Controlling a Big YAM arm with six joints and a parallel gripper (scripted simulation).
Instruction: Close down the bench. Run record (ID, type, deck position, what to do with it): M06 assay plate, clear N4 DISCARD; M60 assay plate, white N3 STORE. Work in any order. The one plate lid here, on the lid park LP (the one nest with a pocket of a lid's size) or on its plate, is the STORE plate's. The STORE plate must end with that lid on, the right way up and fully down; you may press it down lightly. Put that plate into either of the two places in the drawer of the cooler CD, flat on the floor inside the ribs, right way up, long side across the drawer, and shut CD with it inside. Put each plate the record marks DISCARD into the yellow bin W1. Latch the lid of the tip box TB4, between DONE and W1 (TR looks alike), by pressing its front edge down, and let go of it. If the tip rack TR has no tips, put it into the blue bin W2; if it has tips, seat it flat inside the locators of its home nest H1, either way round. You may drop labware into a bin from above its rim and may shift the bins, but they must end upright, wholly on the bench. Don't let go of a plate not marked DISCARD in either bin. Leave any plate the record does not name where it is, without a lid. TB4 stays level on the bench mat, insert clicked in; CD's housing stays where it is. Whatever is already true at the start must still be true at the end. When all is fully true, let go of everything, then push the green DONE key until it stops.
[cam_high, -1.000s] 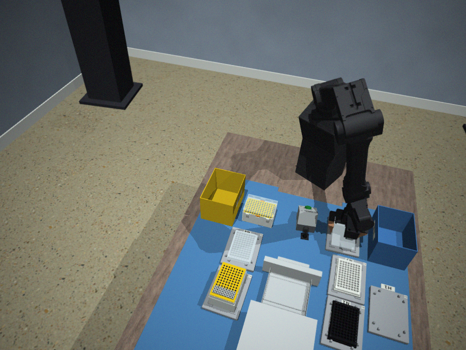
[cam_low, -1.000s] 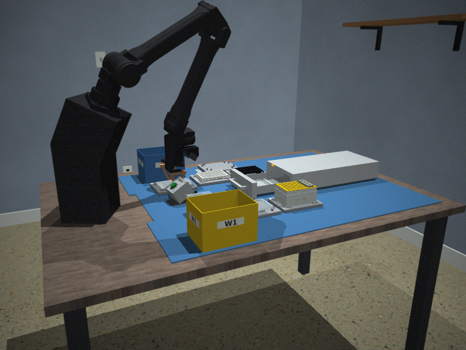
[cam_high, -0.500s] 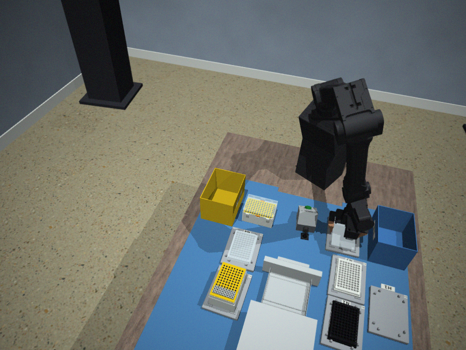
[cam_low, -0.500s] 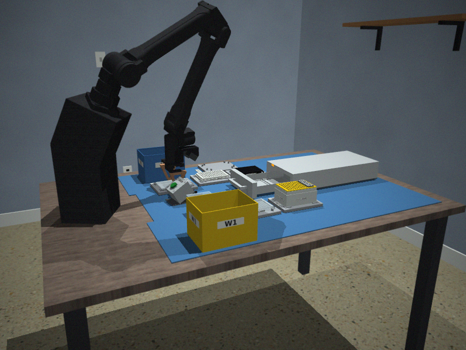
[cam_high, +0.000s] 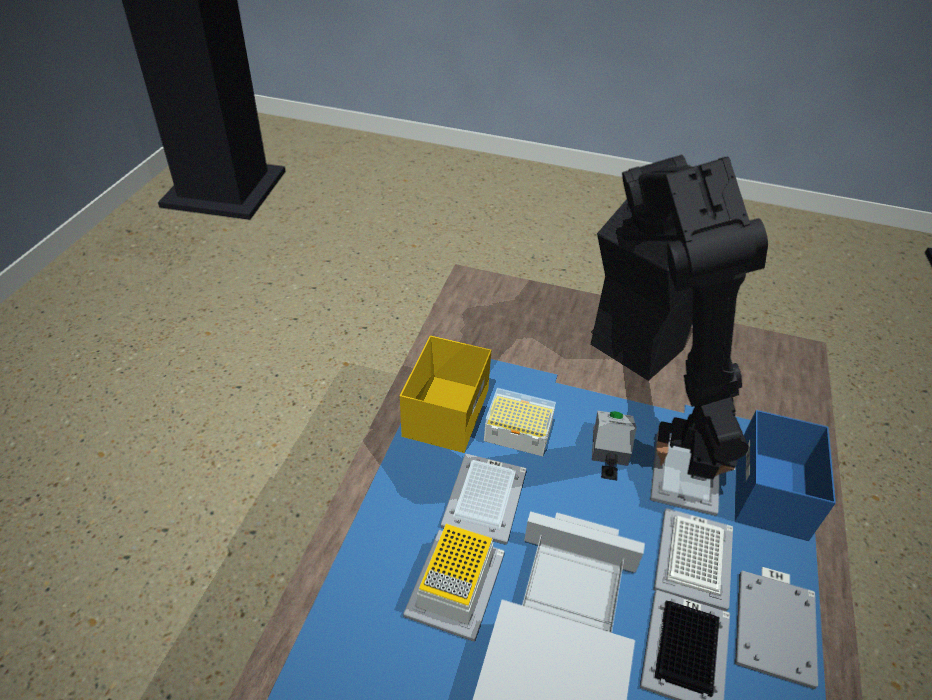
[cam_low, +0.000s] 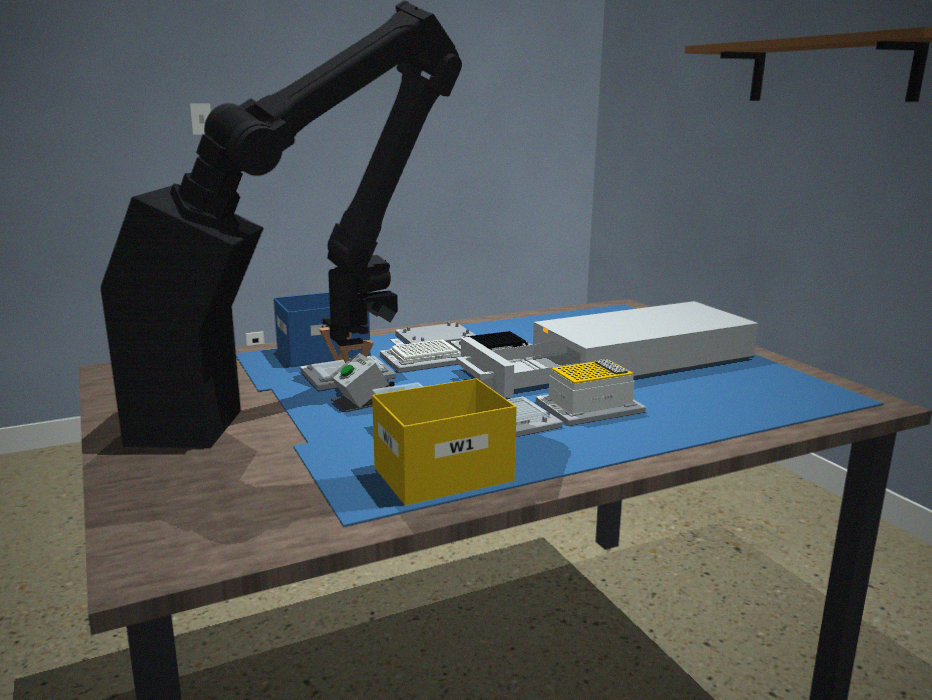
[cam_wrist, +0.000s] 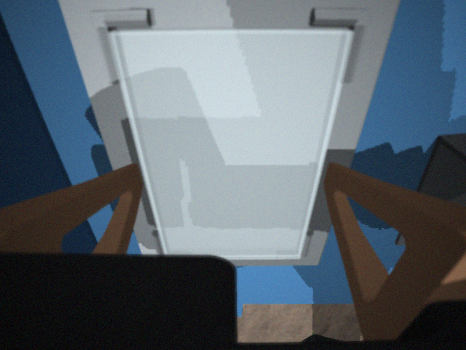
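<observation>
Now: the clear plate lid right at my hand. The rest, counted from my hand: lid park LP: 20 mm below; then blue bin W2: 10 mm ahead, 160 mm to the left, 20 mm above; then green DONE key: 60 mm behind, 140 mm to the right, 40 mm above.
</observation>
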